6 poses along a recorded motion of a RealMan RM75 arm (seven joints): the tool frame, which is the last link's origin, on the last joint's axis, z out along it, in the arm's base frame.
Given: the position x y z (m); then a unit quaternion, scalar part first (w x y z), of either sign.
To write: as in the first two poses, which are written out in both.
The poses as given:
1: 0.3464 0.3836 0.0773 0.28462 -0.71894 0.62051 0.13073
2: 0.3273 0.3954 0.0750 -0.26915 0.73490 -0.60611 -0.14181
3: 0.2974 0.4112 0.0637 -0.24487 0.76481 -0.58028 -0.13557
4: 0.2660 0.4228 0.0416 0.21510 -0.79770 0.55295 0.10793
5: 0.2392 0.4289 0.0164 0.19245 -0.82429 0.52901 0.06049
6: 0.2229 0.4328 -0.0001 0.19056 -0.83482 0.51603 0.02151
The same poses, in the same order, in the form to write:
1: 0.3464 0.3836 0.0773; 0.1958 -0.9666 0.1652; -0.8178 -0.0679 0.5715; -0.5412 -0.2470 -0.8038
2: 0.3273 0.3954 0.0750; 0.2250 -0.9672 0.1178; -0.8145 -0.1204 0.5675; -0.5347 -0.2237 -0.8149
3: 0.2974 0.4112 0.0637; 0.2898 -0.9540 0.0768; -0.8212 -0.2066 0.5319; -0.4916 -0.2172 -0.8433
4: 0.2660 0.4228 0.0416; 0.3652 -0.9286 0.0657; -0.8357 -0.2960 0.4625; -0.4101 -0.2238 -0.8842
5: 0.2392 0.4289 0.0164; 0.4330 -0.8954 0.1039; -0.8488 -0.3662 0.3813; -0.3033 -0.2533 -0.9186
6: 0.2229 0.4328 -0.0001; 0.4665 -0.8698 0.1608; -0.8534 -0.3948 0.3404; -0.2326 -0.2960 -0.9264
